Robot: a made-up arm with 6 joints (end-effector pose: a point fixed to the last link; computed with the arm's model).
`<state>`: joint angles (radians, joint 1 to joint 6).
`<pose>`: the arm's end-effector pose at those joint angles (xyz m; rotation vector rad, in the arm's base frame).
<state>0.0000 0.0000 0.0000 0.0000 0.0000 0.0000</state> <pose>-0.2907 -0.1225 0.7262 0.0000 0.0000 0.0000</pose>
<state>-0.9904 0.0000 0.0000 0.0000 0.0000 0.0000</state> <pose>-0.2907 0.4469 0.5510 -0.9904 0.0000 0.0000</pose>
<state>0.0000 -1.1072 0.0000 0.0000 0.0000 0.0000</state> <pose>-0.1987 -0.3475 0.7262 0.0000 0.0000 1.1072</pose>
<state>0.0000 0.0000 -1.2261 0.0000 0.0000 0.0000</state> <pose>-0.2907 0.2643 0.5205 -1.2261 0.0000 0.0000</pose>
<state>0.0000 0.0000 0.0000 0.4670 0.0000 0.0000</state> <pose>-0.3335 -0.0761 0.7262 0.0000 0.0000 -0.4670</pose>
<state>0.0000 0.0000 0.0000 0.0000 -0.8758 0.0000</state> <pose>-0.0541 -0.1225 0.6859 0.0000 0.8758 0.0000</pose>
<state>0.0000 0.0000 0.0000 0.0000 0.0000 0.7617</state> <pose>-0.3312 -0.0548 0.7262 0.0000 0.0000 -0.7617</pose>
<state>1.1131 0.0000 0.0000 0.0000 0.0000 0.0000</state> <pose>-0.2907 -0.6057 0.2732 1.1131 0.0000 0.0000</pose>
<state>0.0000 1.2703 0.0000 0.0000 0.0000 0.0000</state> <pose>-0.0938 0.0685 0.7262 0.0000 0.0000 -1.2703</pose>
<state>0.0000 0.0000 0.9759 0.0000 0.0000 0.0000</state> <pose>-0.2907 -0.4146 0.5210 0.9759 0.0000 0.0000</pose>
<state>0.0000 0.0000 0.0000 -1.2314 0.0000 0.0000</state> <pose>-0.1333 -0.1188 0.7262 0.0000 0.0000 1.2314</pose>
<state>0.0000 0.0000 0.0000 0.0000 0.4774 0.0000</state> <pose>-0.4076 -0.1225 0.6612 0.0000 -0.4774 0.0000</pose>
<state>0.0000 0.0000 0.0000 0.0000 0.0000 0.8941</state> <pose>-0.3325 -0.0408 0.7262 0.0000 0.0000 -0.8941</pose>
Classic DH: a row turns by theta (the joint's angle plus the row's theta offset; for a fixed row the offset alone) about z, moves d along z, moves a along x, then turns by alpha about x. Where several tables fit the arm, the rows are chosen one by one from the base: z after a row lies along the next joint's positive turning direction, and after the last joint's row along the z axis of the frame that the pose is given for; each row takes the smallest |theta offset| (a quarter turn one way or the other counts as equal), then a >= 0, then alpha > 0; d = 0 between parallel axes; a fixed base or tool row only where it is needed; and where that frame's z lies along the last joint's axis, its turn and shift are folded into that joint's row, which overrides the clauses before.
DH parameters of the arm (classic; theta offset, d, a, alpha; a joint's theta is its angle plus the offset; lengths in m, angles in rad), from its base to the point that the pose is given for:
base (fixed): 1.5708 0.1114 0 1.5708
joint 1: 0 -0.0627 -0.1606 1.5708
joint 2: 0 -0.237 0.0853 -1.5708
joint 3: 0 -0.1519 0.0659 1.5708
joint 4: -1.5708 -0.105 0.0009 1.5708
joint 5: 0 0.0287 0.0109 -1.5708
joint 6: -0.9198 0 0.1061 3.1416
tool (fixed): 2.2218 0.2728 0 0

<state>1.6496 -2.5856 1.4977 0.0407 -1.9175 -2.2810</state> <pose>-0.2094 -0.2441 -0.1720 0.6345 -1.2565 -0.8623</pose>
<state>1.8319 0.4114 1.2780 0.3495 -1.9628 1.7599</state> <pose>0.0639 -0.2145 -0.1501 0.9038 1.5276 1.4873</pose>
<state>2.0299 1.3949 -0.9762 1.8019 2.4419 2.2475</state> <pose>0.0164 0.0396 0.0191 -0.3998 -1.5058 -1.7343</pose>
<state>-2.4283 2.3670 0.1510 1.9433 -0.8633 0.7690</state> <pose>0.1027 0.3792 -0.3501 2.3842 -1.3502 -0.2902</pose>
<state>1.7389 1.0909 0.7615 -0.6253 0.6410 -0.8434</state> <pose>-0.3670 -0.3624 -0.0438 1.3383 -0.9635 -0.9262</pose>
